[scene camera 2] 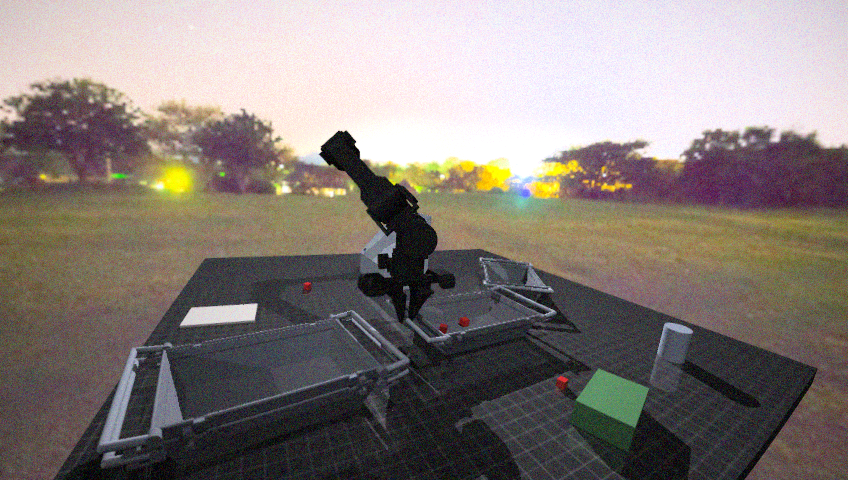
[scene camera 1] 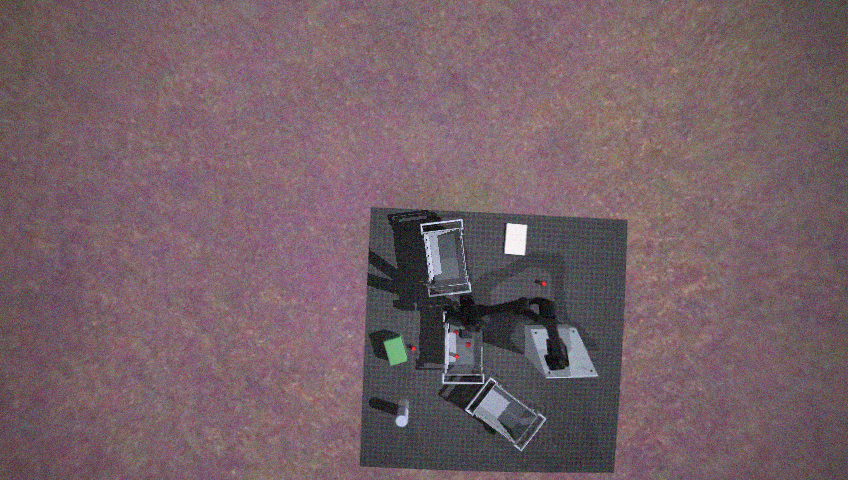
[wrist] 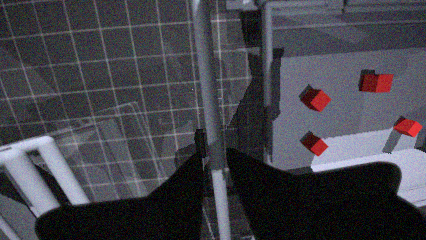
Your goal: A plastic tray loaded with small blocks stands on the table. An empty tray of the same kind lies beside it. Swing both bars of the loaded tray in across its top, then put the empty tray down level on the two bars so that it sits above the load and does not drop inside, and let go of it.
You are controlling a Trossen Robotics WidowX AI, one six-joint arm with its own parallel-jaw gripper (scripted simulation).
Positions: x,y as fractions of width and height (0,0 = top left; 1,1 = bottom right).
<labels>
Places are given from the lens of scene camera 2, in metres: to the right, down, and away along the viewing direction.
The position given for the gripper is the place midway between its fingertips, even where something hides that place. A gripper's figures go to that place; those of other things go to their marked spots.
gripper (scene camera 2: 0.48,0.67): -0.04, 0.17, 0.62
white slab (scene camera 2: 0.26,0.66): -0.48, 0.17, 0.68
green block (scene camera 2: 0.72,0.85): 0.26, 0.24, 0.41
The marked spots on the white slab and the green block are 0.79 m apart.
</labels>
